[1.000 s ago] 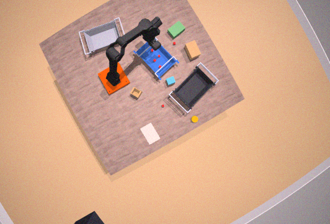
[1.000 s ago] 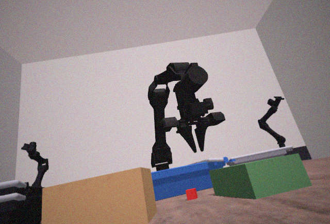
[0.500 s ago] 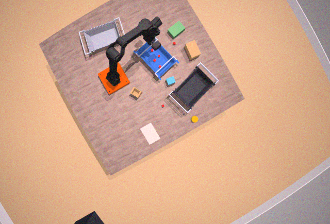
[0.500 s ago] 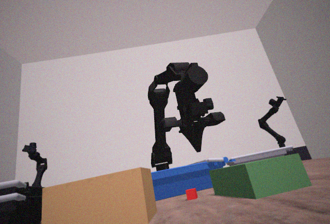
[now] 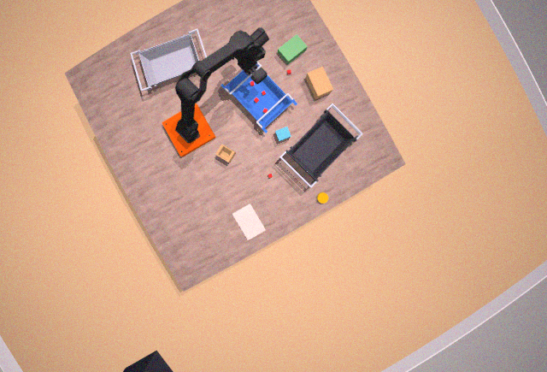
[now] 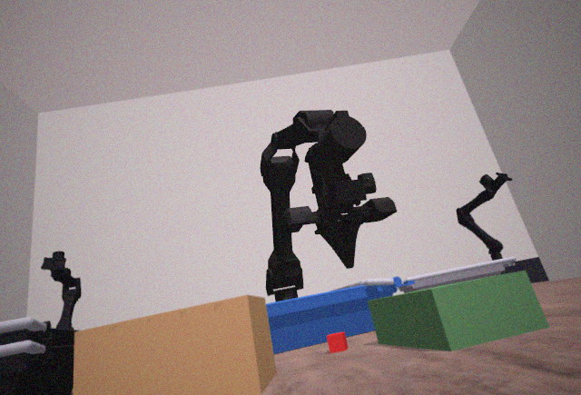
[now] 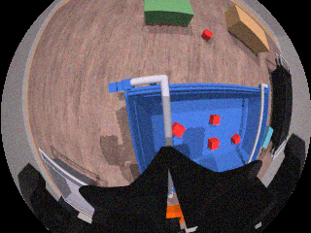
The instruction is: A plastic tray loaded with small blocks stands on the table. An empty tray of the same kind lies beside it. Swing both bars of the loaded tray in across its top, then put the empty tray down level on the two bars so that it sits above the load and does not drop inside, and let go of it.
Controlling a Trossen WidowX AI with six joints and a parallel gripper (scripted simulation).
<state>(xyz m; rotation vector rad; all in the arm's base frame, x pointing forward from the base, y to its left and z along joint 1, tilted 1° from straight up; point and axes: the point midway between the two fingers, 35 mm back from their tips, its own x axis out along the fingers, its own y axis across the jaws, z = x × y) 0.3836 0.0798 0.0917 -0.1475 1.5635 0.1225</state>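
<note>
Now: gripper tip 280 mm past the grey tray, 280 mm to the right of it and 50 mm above it. The rest, counted from my gripper tip: cyan block (20 mm behind, 320 mm to the right, 70 mm below); red block (180 mm ahead, 80 mm to the right, 80 mm below); green block (250 mm ahead, 10 mm to the left, 70 mm below).
</note>
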